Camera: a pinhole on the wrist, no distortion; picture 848 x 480 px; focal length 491.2 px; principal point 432.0 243.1 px. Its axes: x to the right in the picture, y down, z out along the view. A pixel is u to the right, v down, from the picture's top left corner.
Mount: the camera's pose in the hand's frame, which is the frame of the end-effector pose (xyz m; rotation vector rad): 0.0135 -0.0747 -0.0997 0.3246 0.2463 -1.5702
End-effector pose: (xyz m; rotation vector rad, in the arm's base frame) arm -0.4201 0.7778 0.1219 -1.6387 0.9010 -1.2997
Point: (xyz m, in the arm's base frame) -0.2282 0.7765 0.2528
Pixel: 342.6 407.3
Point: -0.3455 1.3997 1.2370
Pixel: outside the picture
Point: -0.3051 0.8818 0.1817
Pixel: 308.6 130.8
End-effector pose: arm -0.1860 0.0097 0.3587 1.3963 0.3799 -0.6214
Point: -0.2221 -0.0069 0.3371
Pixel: 62.8 134.4
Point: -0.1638 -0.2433 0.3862
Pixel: 69.7 321.3
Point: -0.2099 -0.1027 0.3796
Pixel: 38.6 197.4
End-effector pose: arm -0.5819 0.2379 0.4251 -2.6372 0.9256 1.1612
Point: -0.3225 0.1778 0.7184
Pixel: behind the camera
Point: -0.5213 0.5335 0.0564
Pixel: 517.5 407.9
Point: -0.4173 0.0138 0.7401
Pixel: behind the camera
